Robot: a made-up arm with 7 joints.
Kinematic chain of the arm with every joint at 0, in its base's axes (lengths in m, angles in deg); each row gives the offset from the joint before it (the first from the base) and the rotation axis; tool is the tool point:
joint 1: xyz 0 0.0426 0 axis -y
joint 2: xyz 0 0.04 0 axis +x
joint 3: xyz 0 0 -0.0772 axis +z
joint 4: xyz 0 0 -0.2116 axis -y
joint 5: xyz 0 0 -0.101 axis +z
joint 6: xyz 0 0 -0.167 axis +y
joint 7: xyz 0 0 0 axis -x
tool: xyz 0 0 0
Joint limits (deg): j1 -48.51..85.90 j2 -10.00..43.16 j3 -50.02..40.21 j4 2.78..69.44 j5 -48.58..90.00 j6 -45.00..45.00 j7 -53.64..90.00
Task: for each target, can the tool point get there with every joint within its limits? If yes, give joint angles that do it. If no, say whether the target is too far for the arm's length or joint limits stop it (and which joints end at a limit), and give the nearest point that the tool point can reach.
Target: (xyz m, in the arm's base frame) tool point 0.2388 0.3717 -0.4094
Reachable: yes | joints 25.34 32.33 -11.51 8.90 24.36 32.41 -13.17
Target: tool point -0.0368 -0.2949 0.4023
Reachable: no: joint limits stop it (at a limit: joint 1, joint 2, joint 4) | nearest point 0.3590 -0.1551 0.1557 | short by 0.487 m
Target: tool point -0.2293 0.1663 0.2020
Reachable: no: joint limits stop it (at a limit: joint 1, joint 2, joint 3, joint 4) | nearest point 0.1818 0.4627 0.1791 | short by 0.507 m
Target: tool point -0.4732 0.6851 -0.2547
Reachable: no: too far | nearest point -0.2932 0.4694 -0.2726 | short by 0.282 m
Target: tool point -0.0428 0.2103 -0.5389
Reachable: yes | joints -8.12 11.89 22.27 7.82 13.38 -7.60 -12.57
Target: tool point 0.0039 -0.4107 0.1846
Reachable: no: joint limits stop it (at a limit: joint 1, joint 2, joint 3, joint 4) | nearest point 0.3544 -0.1733 0.1362 | short by 0.426 m
